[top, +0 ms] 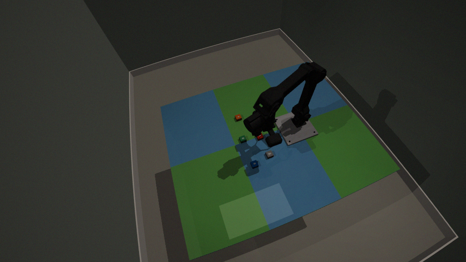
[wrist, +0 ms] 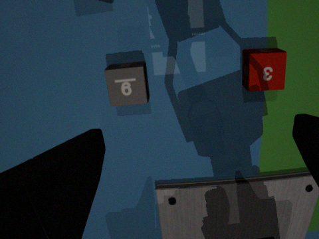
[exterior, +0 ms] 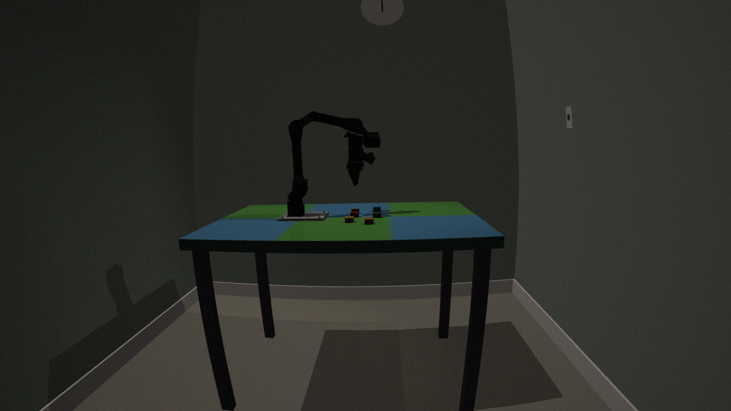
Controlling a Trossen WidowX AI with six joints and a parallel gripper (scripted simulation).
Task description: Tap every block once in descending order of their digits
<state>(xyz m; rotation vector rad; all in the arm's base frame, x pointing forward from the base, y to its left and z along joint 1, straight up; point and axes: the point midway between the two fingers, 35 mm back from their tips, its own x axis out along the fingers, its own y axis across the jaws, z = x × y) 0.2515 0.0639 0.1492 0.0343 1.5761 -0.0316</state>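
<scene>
Now: gripper tip 10 mm past the grey block, 50 mm to the right of it and 110 mm above it. Round my gripper tip: blue block (90 mm ahead, 70 mm to the left, 110 mm below); dark green block (80 mm ahead, 90 mm to the right, 110 mm below); red block (10 mm behind, 70 mm to the right, 110 mm below).
</scene>
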